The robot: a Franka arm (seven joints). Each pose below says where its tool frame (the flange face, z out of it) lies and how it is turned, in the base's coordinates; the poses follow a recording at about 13 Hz.
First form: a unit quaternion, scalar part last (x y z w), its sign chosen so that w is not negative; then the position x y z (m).
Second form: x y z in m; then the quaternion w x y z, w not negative. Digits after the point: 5 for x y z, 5 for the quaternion.
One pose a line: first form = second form
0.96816 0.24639 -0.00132 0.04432 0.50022 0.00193 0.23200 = 0.50022 0.00193 0.23200 0.04432 0.96816 0.24639 -0.00132
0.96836 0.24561 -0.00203 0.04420 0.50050 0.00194 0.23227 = 0.50050 0.00194 0.23227 0.04420 0.96836 0.24561 -0.00203
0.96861 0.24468 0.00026 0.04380 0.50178 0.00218 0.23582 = 0.50178 0.00218 0.23582 0.04380 0.96861 0.24468 0.00026
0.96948 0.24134 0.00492 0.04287 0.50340 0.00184 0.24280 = 0.50340 0.00184 0.24280 0.04287 0.96948 0.24134 0.00492
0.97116 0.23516 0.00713 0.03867 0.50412 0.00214 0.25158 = 0.50412 0.00214 0.25158 0.03867 0.97116 0.23516 0.00713
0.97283 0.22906 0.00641 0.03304 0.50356 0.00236 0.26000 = 0.50356 0.00236 0.26000 0.03304 0.97283 0.22906 0.00641
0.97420 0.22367 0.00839 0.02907 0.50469 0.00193 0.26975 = 0.50469 0.00193 0.26975 0.02907 0.97420 0.22367 0.00839
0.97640 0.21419 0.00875 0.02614 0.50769 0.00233 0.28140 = 0.50769 0.00233 0.28140 0.02614 0.97640 0.21419 0.00875
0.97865 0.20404 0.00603 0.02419 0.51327 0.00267 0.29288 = 0.51327 0.00267 0.29288 0.02419 0.97865 0.20404 0.00603
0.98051 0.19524 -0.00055 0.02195 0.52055 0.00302 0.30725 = 0.52055 0.00302 0.30725 0.02195 0.98051 0.19524 -0.00055
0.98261 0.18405 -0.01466 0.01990 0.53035 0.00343 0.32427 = 0.53035 0.00343 0.32427 0.01990 0.98261 0.18405 -0.01466
